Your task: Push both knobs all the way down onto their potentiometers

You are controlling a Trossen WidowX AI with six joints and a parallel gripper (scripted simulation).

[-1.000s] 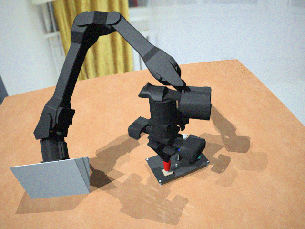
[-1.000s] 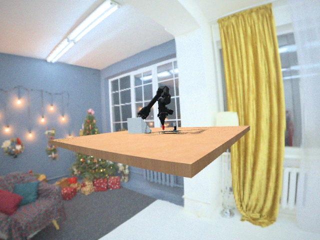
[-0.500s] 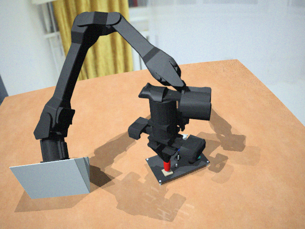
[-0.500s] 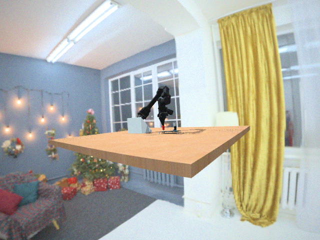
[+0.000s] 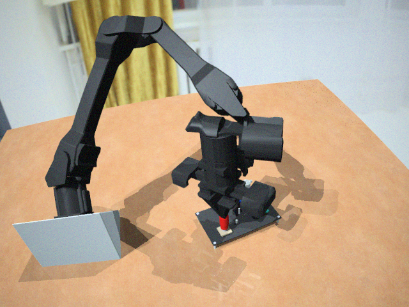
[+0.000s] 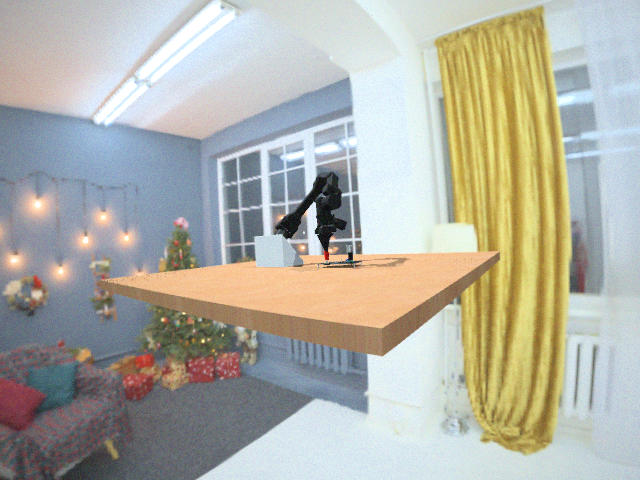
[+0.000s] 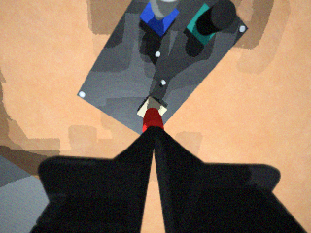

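My gripper tip is now 2 cm above the red knob.
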